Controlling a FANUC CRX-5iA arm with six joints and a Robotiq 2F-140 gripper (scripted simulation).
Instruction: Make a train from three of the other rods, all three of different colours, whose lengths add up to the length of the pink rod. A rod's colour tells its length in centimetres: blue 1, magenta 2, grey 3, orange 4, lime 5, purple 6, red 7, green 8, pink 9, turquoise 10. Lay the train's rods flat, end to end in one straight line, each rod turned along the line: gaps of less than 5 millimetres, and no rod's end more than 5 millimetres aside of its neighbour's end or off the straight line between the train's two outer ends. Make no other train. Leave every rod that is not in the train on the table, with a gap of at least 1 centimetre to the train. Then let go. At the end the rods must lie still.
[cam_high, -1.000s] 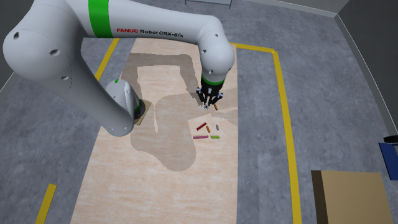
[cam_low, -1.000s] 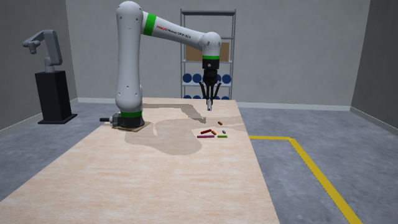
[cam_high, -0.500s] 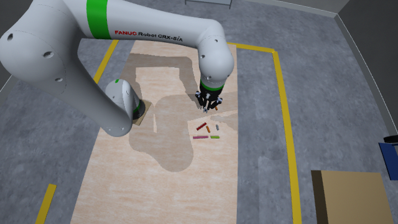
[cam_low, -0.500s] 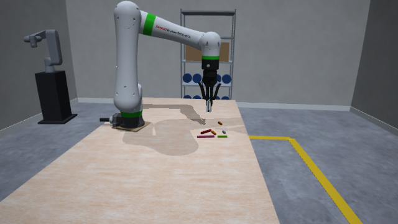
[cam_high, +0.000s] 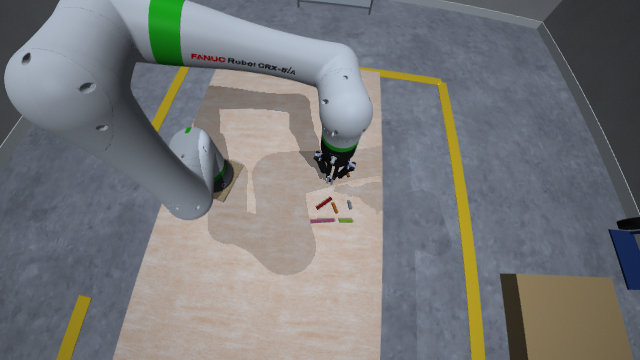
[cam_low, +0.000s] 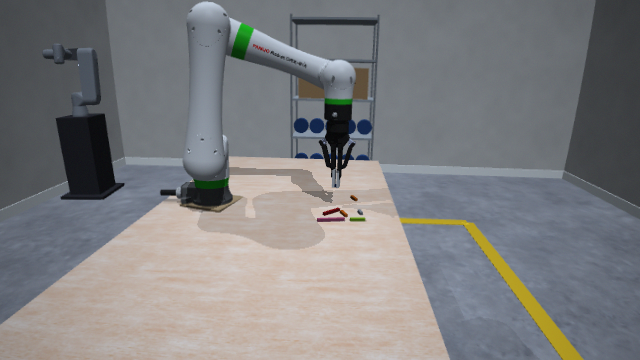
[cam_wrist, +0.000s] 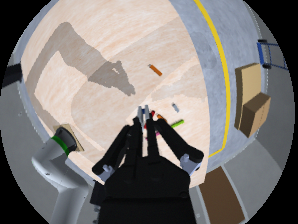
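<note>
The red rod lies 10 cm below my hand, 7 cm to the right of it and 2 cm behind it. Also, from my hand: pink rod (13 cm to the right, 10 cm below, 3 cm behind); grey rod (10 cm below, 8 cm ahead, 7 cm to the right); blue rod (3 cm below).
</note>
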